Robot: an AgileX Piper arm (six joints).
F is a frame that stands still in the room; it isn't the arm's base.
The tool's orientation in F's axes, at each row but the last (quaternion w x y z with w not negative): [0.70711 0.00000 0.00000 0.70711]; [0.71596 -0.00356 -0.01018 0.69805]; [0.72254 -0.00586 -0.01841 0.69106]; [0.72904 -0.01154 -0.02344 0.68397]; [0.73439 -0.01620 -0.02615 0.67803]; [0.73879 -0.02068 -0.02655 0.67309]
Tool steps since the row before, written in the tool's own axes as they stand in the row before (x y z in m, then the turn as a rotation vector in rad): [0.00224 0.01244 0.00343 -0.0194 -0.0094 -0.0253]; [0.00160 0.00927 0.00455 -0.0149 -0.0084 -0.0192]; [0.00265 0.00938 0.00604 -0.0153 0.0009 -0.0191]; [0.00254 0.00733 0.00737 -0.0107 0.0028 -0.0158]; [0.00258 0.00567 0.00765 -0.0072 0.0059 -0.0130]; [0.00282 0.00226 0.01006 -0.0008 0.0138 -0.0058]
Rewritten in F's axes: [-0.01244 0.00224 0.00343 0.0094 -0.0194 -0.0253]; [-0.00931 0.00179 0.00439 0.0084 -0.0149 -0.0192]; [-0.00946 0.00296 0.00577 -0.0009 -0.0149 -0.0194]; [-0.00751 0.00289 0.00705 -0.0027 -0.0103 -0.0161]; [-0.00590 0.00294 0.00734 -0.0057 -0.0066 -0.0134]; [-0.00266 0.00297 0.00992 -0.0134 0.0005 -0.0067]
